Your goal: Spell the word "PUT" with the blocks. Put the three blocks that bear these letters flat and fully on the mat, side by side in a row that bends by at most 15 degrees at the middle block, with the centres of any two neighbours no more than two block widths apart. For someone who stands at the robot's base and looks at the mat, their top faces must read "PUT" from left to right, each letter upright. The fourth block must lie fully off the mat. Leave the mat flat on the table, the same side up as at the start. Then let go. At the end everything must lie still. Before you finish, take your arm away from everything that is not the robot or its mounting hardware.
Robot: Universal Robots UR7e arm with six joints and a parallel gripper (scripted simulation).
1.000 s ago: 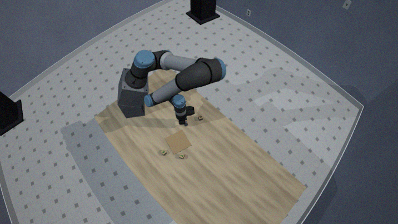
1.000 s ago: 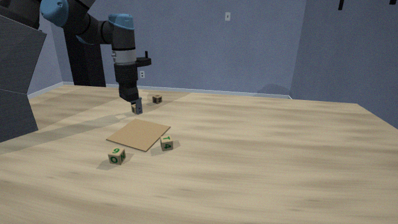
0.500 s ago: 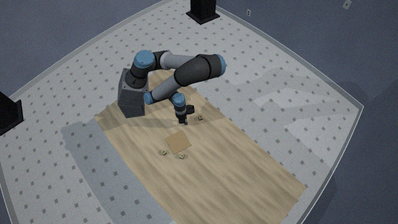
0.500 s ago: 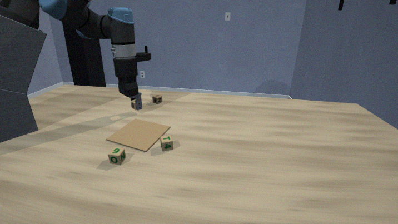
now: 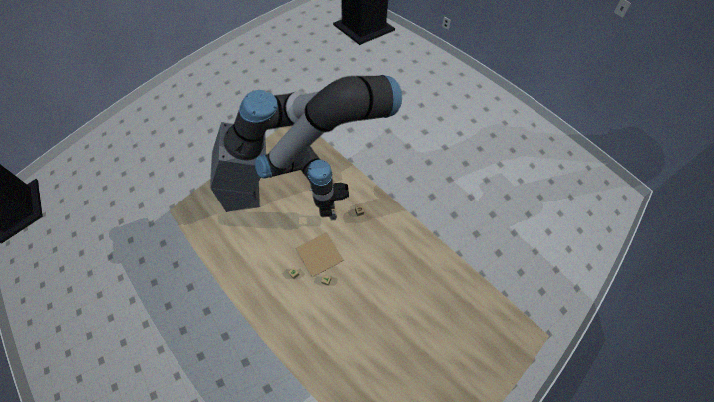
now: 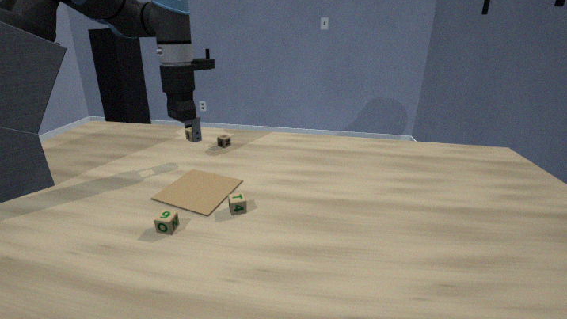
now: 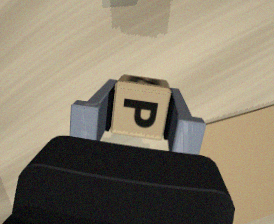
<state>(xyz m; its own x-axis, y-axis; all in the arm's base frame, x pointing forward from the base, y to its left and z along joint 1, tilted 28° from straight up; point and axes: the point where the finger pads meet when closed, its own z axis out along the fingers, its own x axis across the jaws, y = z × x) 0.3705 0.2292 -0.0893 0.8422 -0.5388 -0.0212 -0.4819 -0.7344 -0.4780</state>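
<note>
The tan mat lies 9 cm ahead of my hand, 13 cm to the right of it and 8 cm below it. Round my hand: U block (3 cm ahead, 11 cm to the left, 6 cm below); then P block (right at my hand); then T block (19 cm ahead, 17 cm to the right, 6 cm below).
</note>
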